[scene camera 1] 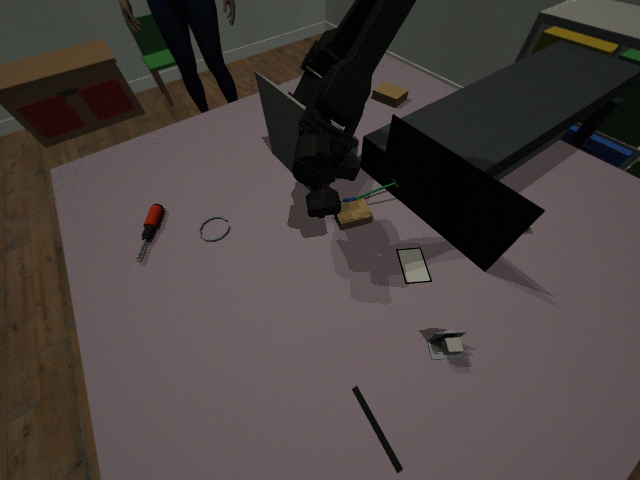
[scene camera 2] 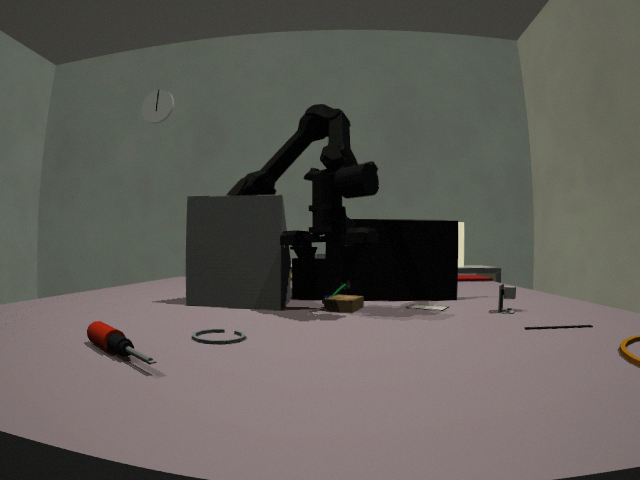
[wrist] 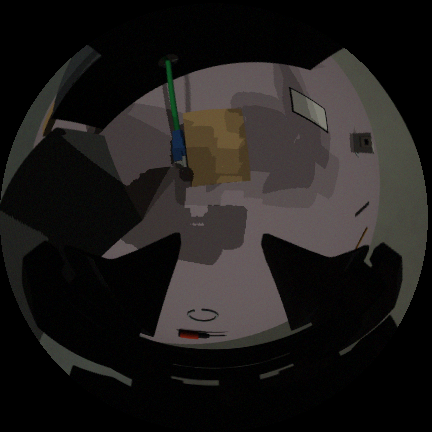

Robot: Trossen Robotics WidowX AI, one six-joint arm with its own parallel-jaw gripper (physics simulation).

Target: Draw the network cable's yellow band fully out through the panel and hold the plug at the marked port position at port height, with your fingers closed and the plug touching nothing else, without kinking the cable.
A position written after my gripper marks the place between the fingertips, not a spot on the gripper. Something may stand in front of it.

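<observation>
I find my gripper (scene camera 2: 327,283), and it is the same gripper that I see in scene camera 1 (scene camera 1: 319,206) and in the wrist view (wrist: 221,238). A screwdriver (scene camera 2: 113,341) is here too. The tan block (scene camera 1: 355,213) appears again in the wrist view (wrist: 215,140), while a black-edged white rectangle (scene camera 1: 414,268) is also part of what I see. As for the black panel (scene camera 1: 480,216), scene camera 2 gives me a look at it too (scene camera 2: 414,260).
</observation>
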